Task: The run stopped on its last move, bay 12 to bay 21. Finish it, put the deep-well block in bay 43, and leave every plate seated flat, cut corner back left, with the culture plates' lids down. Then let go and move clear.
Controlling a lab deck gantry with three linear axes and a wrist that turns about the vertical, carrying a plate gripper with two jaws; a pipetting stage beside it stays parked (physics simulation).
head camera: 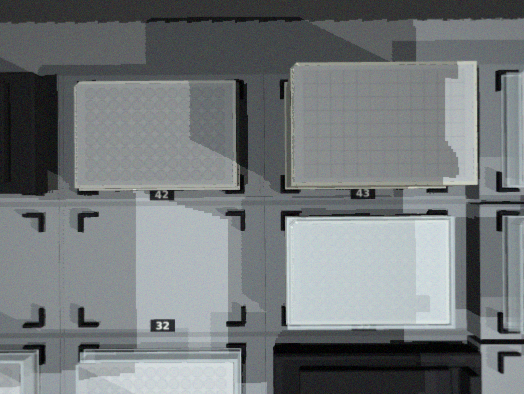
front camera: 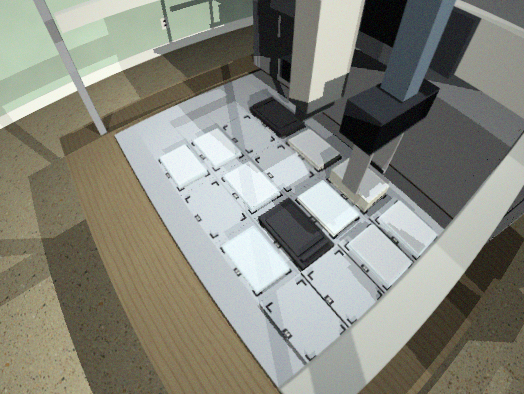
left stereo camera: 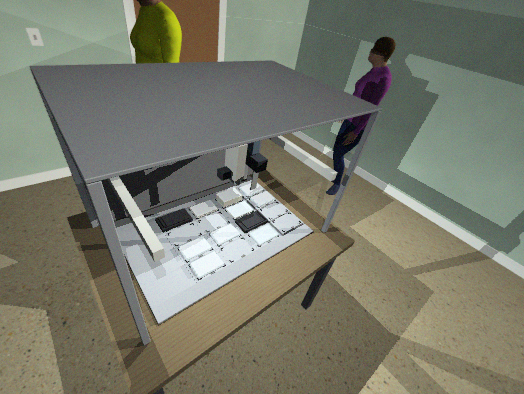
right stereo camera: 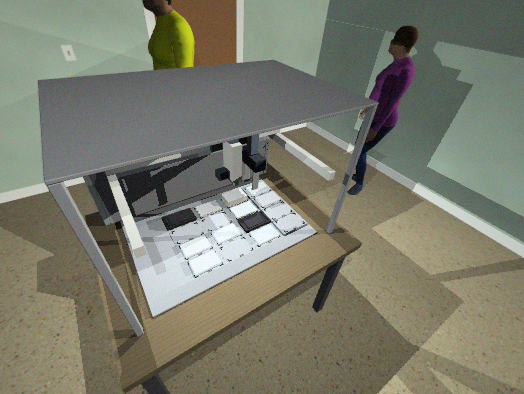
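Note:
The cream deep-well block stands in bay 43, level, cut corner back left. My gripper is open and empty, raised off the deck at the back right; its jaws overlap the block in the front view and do not show in the head view. A pale plate lies in bay 21, its cut corner too small to tell. Bay 12 holds no plate. The lidded plate in bay 33 looks flat, cut corner back left, lid down.
A plate is in bay 42. Dark items stand in bay 23 and bay 41. Other pale plates are around. The parked pipetting stage rises behind the deck.

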